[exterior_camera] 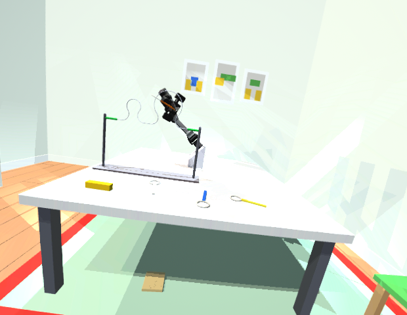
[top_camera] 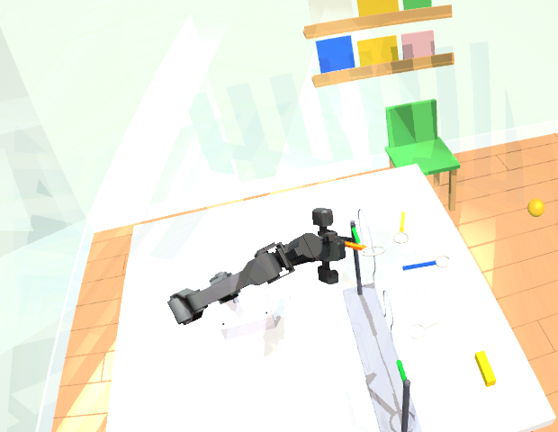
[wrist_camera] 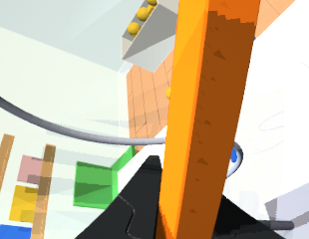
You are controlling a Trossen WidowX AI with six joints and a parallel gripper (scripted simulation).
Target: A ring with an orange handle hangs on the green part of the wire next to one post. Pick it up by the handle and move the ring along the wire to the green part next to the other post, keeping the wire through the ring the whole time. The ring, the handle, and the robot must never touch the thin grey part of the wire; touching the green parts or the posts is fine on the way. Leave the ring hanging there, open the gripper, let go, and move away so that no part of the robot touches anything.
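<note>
My gripper tip is 20 mm short of the orange-handled ring, 80 mm to the left of it and 40 mm below it. The rest, counted from my gripper tip: blue-handled ring: 280 mm ahead, 250 mm to the left, 390 mm below; then yellow block: 350 mm ahead, 220 mm to the right, 380 mm below; then white-handled ring: 210 mm ahead, 20 mm to the right, 390 mm below.
</note>
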